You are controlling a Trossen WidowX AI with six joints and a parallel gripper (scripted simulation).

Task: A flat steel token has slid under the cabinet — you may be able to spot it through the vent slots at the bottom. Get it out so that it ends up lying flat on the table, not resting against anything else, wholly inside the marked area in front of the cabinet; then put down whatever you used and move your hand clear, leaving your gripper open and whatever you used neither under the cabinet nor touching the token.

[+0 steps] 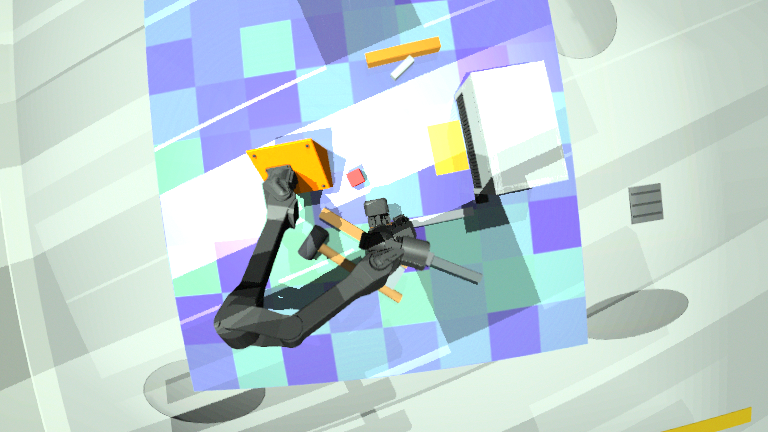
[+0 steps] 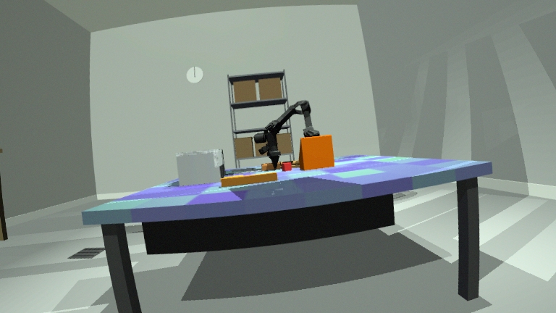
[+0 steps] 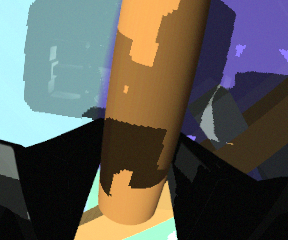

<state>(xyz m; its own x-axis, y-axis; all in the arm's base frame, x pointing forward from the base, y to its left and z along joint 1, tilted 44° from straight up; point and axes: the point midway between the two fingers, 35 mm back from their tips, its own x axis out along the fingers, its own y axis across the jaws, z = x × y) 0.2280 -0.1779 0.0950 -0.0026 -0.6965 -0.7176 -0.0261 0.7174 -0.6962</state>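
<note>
The flat wooden stick lies 5 cm behind my gripper tip and 2 cm to the right of it. Also, from my gripper tip: grey flat tool: 15 cm ahead, 13 cm to the right; then small pale flat piece: 35 cm ahead, 18 cm to the left, 1 cm below; then red cube: 5 cm behind, 16 cm to the left, 1 cm above.
</note>
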